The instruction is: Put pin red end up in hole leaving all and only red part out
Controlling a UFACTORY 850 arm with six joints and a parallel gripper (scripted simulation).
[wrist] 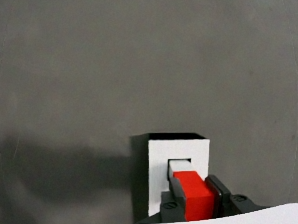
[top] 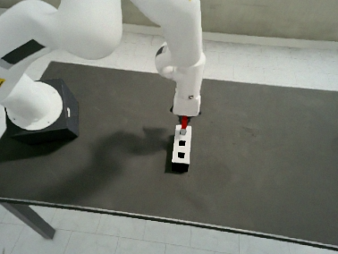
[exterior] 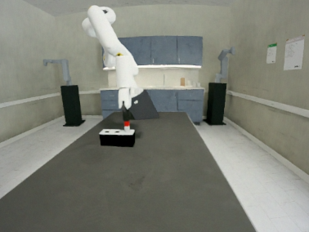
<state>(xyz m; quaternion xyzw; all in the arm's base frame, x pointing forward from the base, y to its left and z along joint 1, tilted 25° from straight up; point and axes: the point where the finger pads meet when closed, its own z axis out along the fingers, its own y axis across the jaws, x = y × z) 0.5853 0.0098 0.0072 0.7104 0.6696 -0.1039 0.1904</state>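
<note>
My hand is 2 cm above the pin. From my hand the other things lie so: block (13 cm below, 6 cm to the right).
</note>
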